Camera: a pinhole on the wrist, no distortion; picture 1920 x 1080 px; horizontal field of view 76.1 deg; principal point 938.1 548.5 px. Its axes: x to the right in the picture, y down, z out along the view. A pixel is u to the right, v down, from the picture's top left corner.
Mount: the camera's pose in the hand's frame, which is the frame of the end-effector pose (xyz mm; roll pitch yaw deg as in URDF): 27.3 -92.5 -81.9 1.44 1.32 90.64
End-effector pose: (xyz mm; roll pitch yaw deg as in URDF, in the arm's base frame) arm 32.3 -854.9 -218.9 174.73 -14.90 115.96
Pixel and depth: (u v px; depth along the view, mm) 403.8 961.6 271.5
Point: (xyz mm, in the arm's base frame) -135.7 -936.2 -438.7
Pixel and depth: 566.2 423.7 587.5
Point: -258.6 -733.8 -703.7
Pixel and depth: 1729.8 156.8 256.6
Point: 51.6 -677.3 -344.9
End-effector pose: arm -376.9 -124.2 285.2 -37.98 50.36 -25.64
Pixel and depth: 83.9 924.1 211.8
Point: -264.5 -292.2 469.1
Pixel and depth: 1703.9 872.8 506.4
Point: -111.2 239.7 479.8
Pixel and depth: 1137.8 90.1 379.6
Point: -34.9 -106.5 303.3
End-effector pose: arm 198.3 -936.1 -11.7 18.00 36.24 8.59
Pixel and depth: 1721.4 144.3 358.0
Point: 486.0 -836.2 140.3
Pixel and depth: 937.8 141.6 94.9
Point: 250.9 -1018.5 -60.9
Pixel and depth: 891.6 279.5 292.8
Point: 399.5 -1063.6 66.5
